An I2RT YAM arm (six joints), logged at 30 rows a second.
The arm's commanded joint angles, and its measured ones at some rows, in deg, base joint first. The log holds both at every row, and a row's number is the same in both.
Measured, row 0:
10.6 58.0 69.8 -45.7 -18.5 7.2
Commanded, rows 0 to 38:
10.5 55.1 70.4 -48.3 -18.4 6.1
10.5 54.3 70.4 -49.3 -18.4 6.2
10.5 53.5 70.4 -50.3 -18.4 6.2
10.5 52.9 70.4 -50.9 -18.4 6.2
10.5 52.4 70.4 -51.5 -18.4 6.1
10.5 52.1 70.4 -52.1 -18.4 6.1
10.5 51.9 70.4 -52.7 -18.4 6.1
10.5 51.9 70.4 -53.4 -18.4 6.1
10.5 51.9 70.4 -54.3 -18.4 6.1
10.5 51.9 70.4 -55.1 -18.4 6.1
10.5 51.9 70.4 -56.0 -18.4 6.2
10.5 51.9 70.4 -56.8 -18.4 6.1
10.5 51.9 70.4 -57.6 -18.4 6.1
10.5 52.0 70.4 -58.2 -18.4 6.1
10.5 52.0 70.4 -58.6 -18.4 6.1
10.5 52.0 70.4 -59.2 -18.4 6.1
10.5 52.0 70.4 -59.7 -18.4 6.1
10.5 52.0 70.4 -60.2 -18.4 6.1
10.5 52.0 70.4 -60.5 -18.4 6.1
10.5 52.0 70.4 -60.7 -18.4 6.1
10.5 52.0 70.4 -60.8 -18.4 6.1
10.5 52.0 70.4 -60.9 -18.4 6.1
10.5 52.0 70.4 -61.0 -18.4 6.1
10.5 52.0 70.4 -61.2 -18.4 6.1
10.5 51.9 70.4 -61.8 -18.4 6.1
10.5 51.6 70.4 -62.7 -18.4 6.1
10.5 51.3 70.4 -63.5 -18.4 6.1
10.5 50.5 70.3 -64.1 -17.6 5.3
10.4 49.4 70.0 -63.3 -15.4 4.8
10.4 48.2 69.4 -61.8 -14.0 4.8
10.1 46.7 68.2 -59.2 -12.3 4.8
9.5 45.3 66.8 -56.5 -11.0 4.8
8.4 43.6 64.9 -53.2 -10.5 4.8
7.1 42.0 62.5 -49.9 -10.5 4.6
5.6 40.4 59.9 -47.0 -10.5 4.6
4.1 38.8 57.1 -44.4 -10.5 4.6
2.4 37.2 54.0 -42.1 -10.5 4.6
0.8 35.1 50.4 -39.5 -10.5 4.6
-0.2 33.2 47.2 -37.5 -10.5 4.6
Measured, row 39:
2.7 36.0 54.1 -39.2 -12.2 5.4
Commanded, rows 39 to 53:
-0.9 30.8 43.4 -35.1 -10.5 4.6
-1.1 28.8 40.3 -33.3 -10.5 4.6
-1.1 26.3 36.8 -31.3 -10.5 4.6
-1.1 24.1 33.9 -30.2 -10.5 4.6
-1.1 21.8 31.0 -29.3 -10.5 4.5
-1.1 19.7 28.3 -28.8 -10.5 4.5
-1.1 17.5 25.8 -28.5 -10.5 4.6
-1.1 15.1 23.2 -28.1 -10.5 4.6
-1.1 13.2 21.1 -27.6 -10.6 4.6
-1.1 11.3 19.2 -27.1 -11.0 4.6
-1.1 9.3 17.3 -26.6 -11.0 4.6
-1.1 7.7 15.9 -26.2 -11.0 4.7
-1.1 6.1 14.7 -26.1 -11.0 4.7
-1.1 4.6 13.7 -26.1 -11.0 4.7
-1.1 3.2 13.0 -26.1 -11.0 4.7
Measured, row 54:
-0.5 6.4 14.7 -26.7 -10.9 5.4
